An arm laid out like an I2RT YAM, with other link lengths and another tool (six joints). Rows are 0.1 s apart.
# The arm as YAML. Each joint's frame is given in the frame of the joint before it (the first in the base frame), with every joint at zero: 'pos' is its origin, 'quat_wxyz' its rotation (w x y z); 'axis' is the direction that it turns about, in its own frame. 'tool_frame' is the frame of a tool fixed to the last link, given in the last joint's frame.
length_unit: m
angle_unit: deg
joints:
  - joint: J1
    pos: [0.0, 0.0, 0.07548]
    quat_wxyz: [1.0, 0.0, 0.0, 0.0]
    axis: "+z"
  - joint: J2
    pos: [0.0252, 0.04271, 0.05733]
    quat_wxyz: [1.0, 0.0, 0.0, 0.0]
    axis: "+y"
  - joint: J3
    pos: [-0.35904, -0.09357, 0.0]
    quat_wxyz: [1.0, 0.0, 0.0, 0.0]
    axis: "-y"
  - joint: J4
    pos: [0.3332, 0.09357, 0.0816]
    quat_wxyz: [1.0, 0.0, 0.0, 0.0]
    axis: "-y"
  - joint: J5
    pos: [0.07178, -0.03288, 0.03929]
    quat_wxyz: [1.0, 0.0, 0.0, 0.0]
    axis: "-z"
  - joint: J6
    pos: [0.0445, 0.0, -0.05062]
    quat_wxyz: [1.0, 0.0, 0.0, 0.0]
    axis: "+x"
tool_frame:
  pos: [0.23, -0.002, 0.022]
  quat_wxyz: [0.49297, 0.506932, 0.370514, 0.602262]
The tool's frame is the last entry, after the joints.
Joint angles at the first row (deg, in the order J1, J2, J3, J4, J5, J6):
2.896 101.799 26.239 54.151 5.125 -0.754
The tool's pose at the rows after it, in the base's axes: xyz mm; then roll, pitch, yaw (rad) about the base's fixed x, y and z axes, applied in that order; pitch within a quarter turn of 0, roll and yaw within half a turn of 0:
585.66 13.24 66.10 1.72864 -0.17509 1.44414
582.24 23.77 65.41 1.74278 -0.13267 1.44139
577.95 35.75 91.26 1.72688 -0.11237 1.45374
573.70 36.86 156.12 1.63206 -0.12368 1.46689
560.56 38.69 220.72 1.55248 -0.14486 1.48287
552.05 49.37 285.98 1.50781 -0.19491 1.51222
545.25 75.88 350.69 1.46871 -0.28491 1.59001
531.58 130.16 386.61 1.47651 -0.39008 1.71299
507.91 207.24 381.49 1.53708 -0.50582 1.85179
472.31 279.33 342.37 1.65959 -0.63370 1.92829
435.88 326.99 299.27 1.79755 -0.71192 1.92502
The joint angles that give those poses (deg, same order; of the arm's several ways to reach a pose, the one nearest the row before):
3.421 101.800 26.262 54.108 6.263 -0.973
5.913 100.794 26.524 51.703 9.432 -2.087
7.989 95.811 26.786 47.179 11.311 -2.787
8.360 87.308 26.786 44.184 11.791 -3.399
8.797 77.778 27.398 38.698 11.901 -3.289
9.802 69.865 31.791 29.079 11.267 -1.126
11.354 65.058 37.977 20.534 8.294 3.180
15.660 62.981 43.200 13.103 4.731 8.863
22.633 63.222 45.277 8.623 1.301 15.420
30.195 64.359 44.381 5.804 -0.951 23.201
36.688 65.516 42.784 3.640 -0.928 29.212

